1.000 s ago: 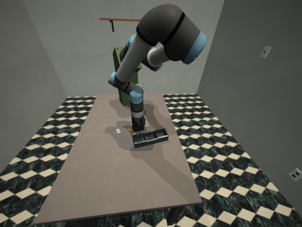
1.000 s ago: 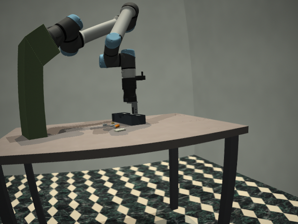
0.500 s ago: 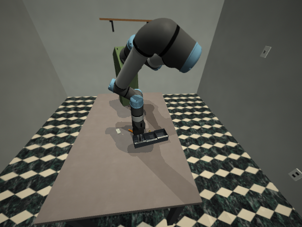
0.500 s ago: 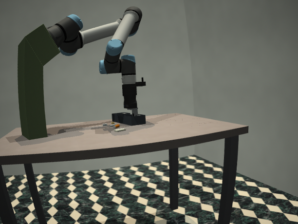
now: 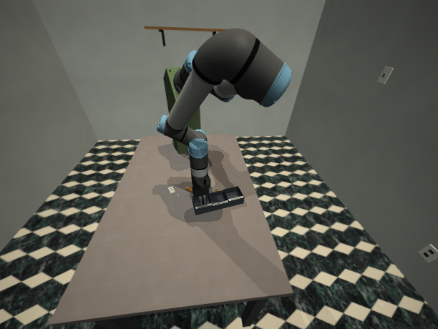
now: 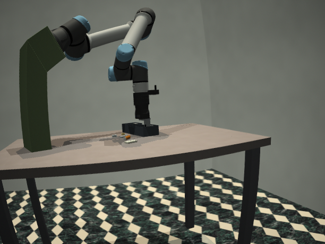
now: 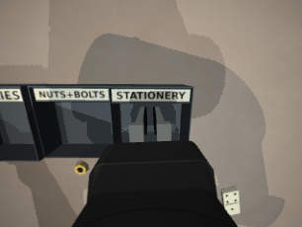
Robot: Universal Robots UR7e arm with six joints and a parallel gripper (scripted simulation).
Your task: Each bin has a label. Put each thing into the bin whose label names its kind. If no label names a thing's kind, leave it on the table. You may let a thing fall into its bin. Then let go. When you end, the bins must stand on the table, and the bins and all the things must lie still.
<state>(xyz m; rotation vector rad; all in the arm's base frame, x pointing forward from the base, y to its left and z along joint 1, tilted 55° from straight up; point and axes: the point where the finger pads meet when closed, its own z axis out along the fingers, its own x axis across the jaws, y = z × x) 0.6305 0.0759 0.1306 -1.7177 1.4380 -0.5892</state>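
The dark three-compartment bin row lies 3 cm behind my hand, 8 cm to the left of it and 1 cm below it. From my hand the other things lie so: orange battery 11 cm behind, 8 cm to the right, 3 cm below; grey bolt 12 cm behind, 3 cm to the right, 3 cm below; brass nut 12 cm behind, 7 cm to the left, 3 cm below.
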